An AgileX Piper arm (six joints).
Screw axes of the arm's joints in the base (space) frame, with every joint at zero. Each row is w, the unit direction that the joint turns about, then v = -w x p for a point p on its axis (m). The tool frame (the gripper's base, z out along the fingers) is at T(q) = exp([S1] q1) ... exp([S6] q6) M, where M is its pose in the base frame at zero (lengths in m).
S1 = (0, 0, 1, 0.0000, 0.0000, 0.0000)
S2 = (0, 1, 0, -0.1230, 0.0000, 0.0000)
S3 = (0, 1, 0, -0.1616, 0.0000, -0.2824)
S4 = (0.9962, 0, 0.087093, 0.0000, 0.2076, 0.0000)
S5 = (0, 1, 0, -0.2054, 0.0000, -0.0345)
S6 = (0.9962, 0, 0.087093, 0.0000, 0.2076, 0.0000)
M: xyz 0.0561 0.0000 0.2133 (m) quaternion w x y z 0.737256 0 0.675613 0
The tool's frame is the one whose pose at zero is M.
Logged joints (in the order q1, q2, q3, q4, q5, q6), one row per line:
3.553 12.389 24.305 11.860 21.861 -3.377
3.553 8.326 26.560 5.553 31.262 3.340
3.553 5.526 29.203 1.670 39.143 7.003
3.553 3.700 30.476 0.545 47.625 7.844
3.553 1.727 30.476 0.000 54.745 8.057
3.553 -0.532 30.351 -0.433 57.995 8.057
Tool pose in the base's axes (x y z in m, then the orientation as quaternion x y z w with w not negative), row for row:
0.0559 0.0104 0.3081 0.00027 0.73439 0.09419 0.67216
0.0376 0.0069 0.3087 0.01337 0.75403 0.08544 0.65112
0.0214 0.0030 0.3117 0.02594 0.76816 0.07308 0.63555
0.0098 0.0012 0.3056 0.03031 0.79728 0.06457 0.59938
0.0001 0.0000 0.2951 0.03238 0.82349 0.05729 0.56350
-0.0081 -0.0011 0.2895 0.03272 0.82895 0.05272 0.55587
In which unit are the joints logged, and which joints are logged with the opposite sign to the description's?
The joints are logged in degrees. Opposite sign: q3.
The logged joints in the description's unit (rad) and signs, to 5 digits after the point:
0.06201 0.21623 -0.42420 0.20700 0.38155 -0.05894
0.06201 0.14532 -0.46356 0.09692 0.54562 0.05829
0.06201 0.09645 -0.50969 0.02915 0.68317 0.12223
0.06201 0.06458 -0.53191 0.00951 0.83121 0.13690
0.06201 0.03014 -0.53191 0.00000 0.95548 0.14062
0.06201 -0.00929 -0.52972 -0.00756 1.01220 0.14062

